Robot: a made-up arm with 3 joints. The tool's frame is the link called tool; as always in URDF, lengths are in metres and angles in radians. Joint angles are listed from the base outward. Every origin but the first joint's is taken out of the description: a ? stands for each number. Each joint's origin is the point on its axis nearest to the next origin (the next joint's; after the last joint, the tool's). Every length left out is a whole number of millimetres.
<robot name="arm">
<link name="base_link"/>
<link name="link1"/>
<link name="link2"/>
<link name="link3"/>
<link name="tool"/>
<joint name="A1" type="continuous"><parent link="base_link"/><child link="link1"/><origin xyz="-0.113 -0.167 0.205" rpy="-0.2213 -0.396 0.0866"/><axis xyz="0 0 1"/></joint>
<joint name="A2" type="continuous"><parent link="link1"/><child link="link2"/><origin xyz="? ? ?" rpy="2.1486 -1.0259 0.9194"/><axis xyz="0 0 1"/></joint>
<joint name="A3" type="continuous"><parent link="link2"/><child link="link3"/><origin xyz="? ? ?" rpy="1.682 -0.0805 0.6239"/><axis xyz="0 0 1"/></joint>
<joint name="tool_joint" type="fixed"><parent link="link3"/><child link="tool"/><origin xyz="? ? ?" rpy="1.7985 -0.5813 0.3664"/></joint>
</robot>
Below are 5 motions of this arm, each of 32 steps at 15 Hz.
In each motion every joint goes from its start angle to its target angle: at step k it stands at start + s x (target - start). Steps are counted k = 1, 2, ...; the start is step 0. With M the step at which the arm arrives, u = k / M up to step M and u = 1 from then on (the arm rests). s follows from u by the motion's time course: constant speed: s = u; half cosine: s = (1 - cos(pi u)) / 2; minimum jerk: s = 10 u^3 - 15 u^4 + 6 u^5.
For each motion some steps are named. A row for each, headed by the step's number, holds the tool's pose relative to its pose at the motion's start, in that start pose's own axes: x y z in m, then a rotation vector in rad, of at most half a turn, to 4 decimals.
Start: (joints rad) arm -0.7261 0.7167 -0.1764
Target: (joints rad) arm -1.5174 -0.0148 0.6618
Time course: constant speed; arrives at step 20
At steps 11, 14, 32:
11: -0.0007 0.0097 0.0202 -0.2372 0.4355 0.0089
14: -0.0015 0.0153 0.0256 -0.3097 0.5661 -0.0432
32: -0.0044 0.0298 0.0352 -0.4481 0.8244 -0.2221

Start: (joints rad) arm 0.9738 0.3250 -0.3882
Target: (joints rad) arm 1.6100 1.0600 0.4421
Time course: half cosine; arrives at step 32
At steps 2, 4, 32:
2: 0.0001 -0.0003 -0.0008 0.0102 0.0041 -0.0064
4: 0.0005 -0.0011 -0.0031 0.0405 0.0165 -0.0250
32: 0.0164 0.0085 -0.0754 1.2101 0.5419 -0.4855

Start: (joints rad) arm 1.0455 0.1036 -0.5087
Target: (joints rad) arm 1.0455 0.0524 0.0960
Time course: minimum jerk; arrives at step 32
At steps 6, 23, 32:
6: 0.0007 -0.0008 -0.0006 0.0164 0.0247 -0.0032
23: 0.0098 -0.0122 -0.0146 0.2811 0.4422 -0.0579
32: 0.0107 -0.0137 -0.0175 0.3248 0.5148 -0.0678

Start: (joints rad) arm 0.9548 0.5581 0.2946
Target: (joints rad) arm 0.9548 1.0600 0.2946
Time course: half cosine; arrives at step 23
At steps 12, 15, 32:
12: -0.0016 0.0131 -0.0145 0.1342 -0.1648 -0.1634
15: -0.0011 0.0183 -0.0194 0.1834 -0.2252 -0.2233
32: 0.0007 0.0259 -0.0256 0.2512 -0.3085 -0.3059

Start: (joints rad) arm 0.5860 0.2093 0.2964
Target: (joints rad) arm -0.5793 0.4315 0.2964
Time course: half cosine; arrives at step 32
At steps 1, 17, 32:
1: -0.0002 0.0003 0.0000 -0.0015 -0.0009 -0.0024
17: -0.0230 0.0744 -0.0091 -0.3503 -0.2436 -0.5346
32: -0.0109 0.1274 -0.0388 -0.6672 -0.4779 -0.9354

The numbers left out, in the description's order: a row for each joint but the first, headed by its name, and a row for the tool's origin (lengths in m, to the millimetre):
A2: -0.035 -0.065 0
A3: -0.099 0.004 0
tool: 0.035 -0.016 0

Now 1 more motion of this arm.
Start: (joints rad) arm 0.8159 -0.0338 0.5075
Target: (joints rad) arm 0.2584 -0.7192 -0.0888
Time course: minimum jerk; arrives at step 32
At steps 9, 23, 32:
9: -0.0070 0.0070 0.0086 -0.1310 -0.0135 -0.0110
23: -0.0286 0.0627 0.0461 -0.7318 0.0443 0.0281
32: -0.0292 0.0758 0.0516 -0.8251 0.0781 0.0541

